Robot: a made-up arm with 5 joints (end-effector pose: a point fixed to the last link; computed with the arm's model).
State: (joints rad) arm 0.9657 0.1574 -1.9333 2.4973 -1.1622
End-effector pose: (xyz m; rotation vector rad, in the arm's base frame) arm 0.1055 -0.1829 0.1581 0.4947 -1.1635 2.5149
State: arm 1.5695 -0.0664 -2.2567 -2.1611 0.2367
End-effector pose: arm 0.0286 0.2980 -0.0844 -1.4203 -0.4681 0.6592
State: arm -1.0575 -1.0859 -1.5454 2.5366 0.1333
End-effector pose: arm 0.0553 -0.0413 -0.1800 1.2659 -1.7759 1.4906
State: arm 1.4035 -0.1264 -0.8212 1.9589 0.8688
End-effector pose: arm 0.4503 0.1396 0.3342 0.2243 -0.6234 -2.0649
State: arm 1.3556 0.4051 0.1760 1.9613 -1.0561
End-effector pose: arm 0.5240 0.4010 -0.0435 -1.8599 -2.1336 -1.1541
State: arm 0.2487 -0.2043 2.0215 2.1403 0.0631
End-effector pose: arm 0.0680 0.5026 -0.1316 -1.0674 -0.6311 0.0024
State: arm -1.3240 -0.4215 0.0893 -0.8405 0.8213
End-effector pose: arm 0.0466 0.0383 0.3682 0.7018 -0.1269 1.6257
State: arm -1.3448 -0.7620 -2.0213 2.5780 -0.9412
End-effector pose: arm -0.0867 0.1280 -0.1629 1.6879 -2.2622 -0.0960
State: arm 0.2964 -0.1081 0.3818 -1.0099 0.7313
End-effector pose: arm -0.0702 0.3529 0.1362 -0.9283 0.7635 1.5685
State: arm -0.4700 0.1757 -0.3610 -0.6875 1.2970
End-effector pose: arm 0.1262 0.3854 0.3431 0.1171 0.6170 0.9492
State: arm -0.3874 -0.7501 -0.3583 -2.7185 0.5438
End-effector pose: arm 0.1872 -0.0881 0.1159 0.5298 -0.6647 2.5255
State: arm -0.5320 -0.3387 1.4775 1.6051 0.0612
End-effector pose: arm 0.0935 0.5738 0.2084 -0.3436 -0.1990 -0.0307
